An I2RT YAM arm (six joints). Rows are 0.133 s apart.
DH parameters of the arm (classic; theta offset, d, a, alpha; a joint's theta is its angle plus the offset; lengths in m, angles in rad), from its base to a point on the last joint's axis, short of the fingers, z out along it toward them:
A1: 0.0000 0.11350 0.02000 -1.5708
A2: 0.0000 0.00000 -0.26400 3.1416
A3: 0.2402 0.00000 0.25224 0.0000
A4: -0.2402 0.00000 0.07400 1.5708
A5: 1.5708 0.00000 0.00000 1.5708
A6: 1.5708 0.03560 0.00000 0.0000
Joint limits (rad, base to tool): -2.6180..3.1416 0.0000..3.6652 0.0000..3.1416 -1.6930..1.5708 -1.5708..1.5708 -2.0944..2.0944
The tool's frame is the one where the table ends.
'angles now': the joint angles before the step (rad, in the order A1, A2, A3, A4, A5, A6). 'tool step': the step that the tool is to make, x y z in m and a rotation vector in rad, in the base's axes. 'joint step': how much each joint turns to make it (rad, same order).
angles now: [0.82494 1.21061 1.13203 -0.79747 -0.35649 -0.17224]
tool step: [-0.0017 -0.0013 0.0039 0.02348 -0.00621 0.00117]
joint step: [0.00024 -0.01380 0.00007 0.01012 -0.00925 0.00714]
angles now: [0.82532 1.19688 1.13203 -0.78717 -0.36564 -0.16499]
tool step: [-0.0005 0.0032 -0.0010 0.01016 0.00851 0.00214]
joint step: [0.00972 0.00507 -0.00317 0.01555 -0.00485 0.01540]
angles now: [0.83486 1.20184 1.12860 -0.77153 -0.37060 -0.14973]
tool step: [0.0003 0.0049 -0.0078 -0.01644 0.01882 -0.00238]
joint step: [0.01341 0.01747 -0.01452 0.01255 0.00805 0.01492]
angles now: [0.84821 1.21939 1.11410 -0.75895 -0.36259 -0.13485]
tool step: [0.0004 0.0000 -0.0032 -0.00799 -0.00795 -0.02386]
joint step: [0.00222 -0.00247 -0.01448 0.01582 0.02551 0.01329]
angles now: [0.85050 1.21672 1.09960 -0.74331 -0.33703 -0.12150]
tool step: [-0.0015 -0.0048 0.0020 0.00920 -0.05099 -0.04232]
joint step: [-0.00121 -0.03315 -0.02335 0.03368 0.05145 0.00949]
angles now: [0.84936 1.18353 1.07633 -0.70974 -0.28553 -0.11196]
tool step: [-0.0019 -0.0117 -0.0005 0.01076 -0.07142 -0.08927]
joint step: [-0.01427 -0.06225 -0.05408 0.05252 0.08562 0.02114]
